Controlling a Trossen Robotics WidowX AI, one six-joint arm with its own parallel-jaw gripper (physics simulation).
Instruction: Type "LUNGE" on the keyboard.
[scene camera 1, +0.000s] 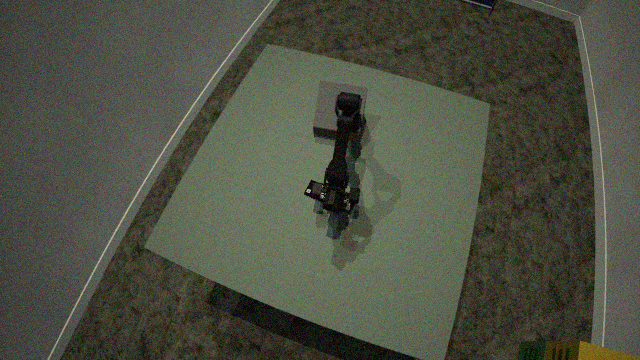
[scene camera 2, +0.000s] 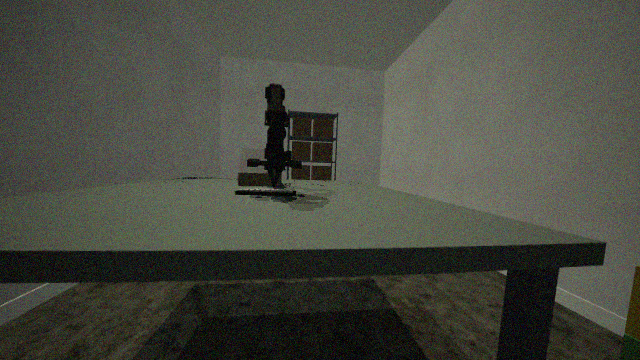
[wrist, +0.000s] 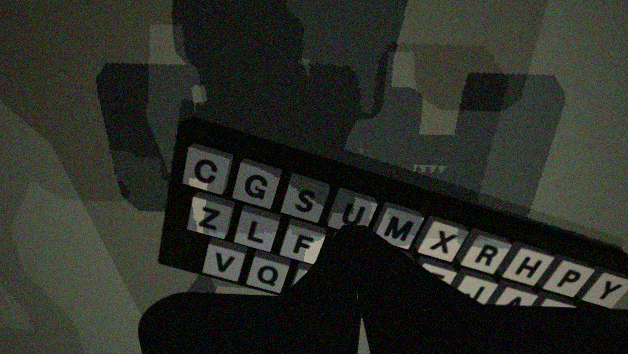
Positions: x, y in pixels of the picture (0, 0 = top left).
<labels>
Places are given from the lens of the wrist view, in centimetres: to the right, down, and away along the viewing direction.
my gripper (wrist: 352, 236): 1, 2, 11
keyboard (wrist: 181, 248): -6, 3, 14
</labels>
